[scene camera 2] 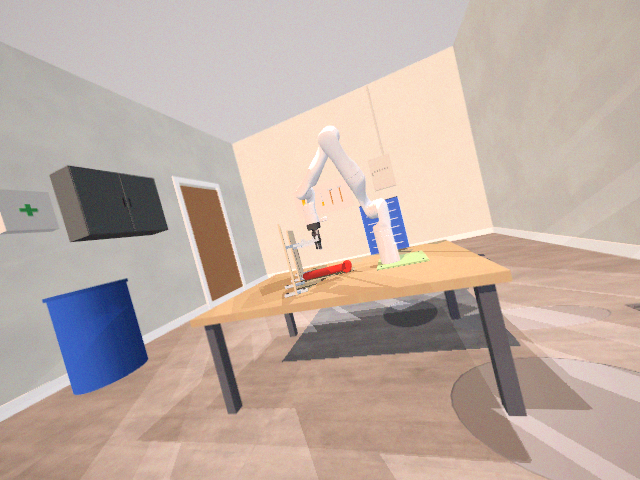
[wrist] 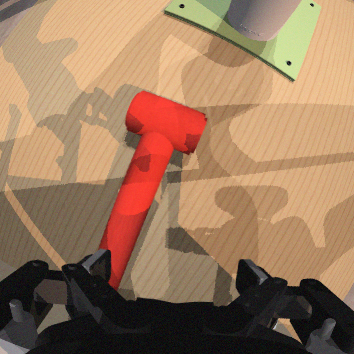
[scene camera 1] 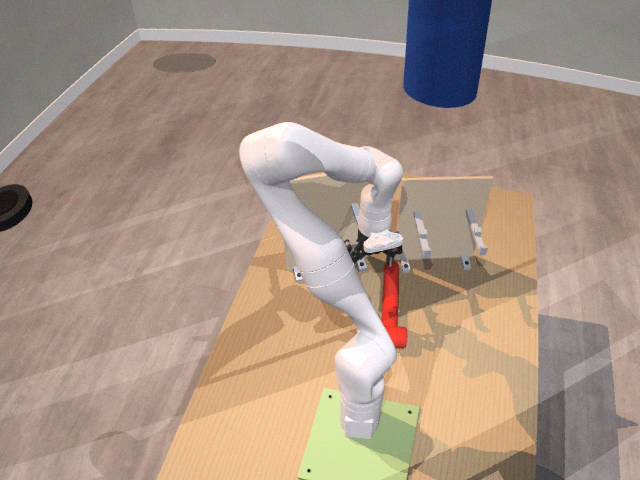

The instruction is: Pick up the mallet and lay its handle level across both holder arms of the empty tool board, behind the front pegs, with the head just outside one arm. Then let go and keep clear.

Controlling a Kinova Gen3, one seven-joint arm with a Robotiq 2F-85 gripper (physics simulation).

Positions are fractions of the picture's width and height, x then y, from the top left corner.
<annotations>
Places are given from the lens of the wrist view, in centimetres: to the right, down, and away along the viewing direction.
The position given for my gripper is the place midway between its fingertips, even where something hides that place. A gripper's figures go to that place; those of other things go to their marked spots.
my gripper (wrist: 0.49, 0.76): 0, 6, 14
red mallet (wrist: 0.46, 0.35): -1, -6, 25
</annotations>
